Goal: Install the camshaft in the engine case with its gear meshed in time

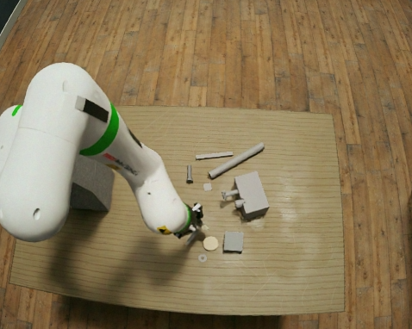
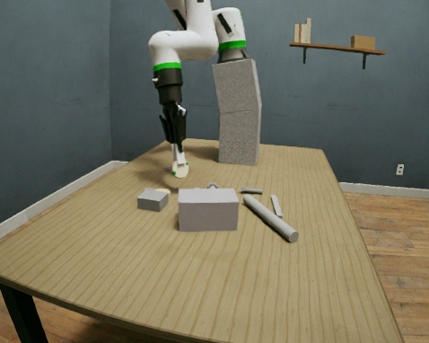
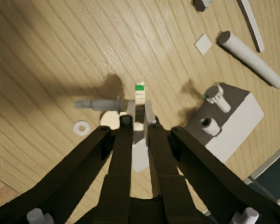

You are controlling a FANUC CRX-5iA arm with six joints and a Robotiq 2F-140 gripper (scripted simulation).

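The tan disc is 130 mm below my hand, 50 mm to the right of it and 40 mm ahead of it. Round my hand: grey block 130 mm ahead, 120 mm below, 40 mm to the right; then small square 190 mm to the left, 130 mm below, 30 mm ahead; then short pin 230 mm to the left, 120 mm below, 40 mm behind.
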